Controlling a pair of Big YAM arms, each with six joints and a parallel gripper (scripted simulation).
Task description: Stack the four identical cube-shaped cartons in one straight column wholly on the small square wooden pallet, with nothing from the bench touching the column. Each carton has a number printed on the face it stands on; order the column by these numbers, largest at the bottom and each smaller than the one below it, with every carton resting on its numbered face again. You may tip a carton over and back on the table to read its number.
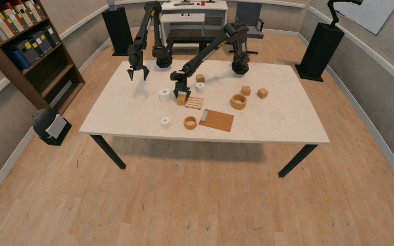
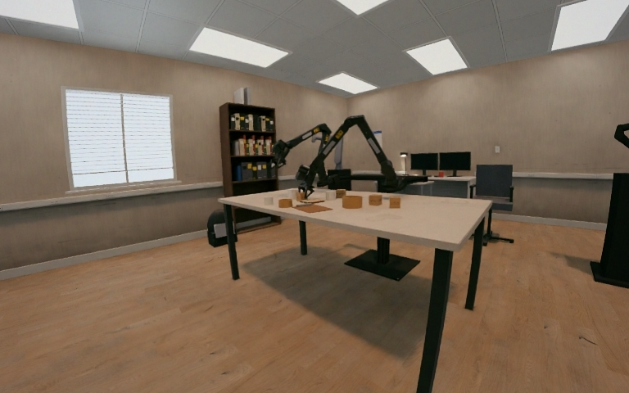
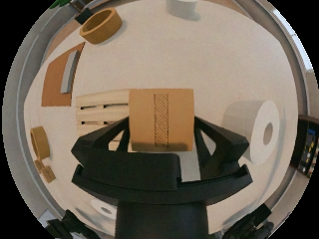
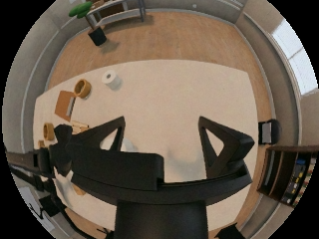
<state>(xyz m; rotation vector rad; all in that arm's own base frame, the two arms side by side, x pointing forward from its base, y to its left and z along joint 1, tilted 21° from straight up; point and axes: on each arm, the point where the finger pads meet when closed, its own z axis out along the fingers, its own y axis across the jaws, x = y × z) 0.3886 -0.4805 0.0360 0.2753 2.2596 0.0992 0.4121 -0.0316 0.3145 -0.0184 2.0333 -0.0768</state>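
Right now my left hand is 1 cm short of the carton. Also, from my left hand: wooden pallet: 1 cm behind, 10 cm to the left, 2 cm below.
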